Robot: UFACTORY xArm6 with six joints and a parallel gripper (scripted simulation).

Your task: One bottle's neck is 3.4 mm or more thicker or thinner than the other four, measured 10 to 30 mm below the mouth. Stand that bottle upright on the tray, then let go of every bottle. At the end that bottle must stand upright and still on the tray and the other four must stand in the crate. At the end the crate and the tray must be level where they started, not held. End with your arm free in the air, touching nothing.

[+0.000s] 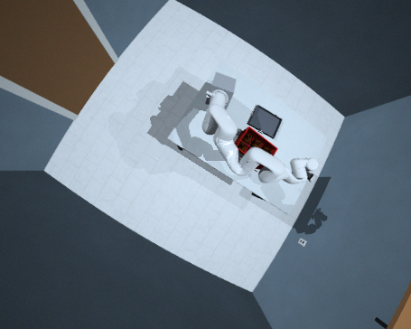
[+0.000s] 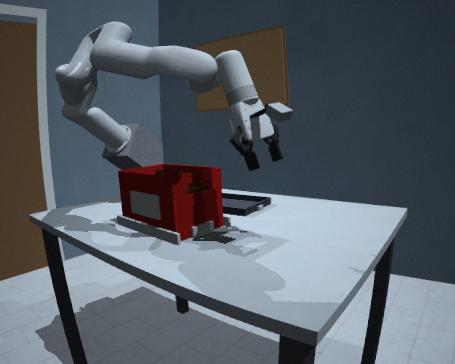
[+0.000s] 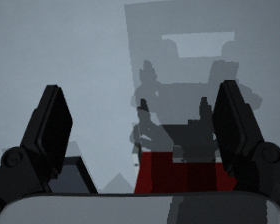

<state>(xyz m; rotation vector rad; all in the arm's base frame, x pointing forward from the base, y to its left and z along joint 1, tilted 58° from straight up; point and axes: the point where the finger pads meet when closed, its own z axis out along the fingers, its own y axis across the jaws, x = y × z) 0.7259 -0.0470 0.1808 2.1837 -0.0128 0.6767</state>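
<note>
Now: the red crate 33 cm behind my hand, 12 cm below it and 2 cm to the left of it. From my hand the other things lie so: glass bottle 41 cm behind, 12 cm below, 7 cm to the left; dark tray 30 cm to the left, 29 cm behind, 20 cm below.
</note>
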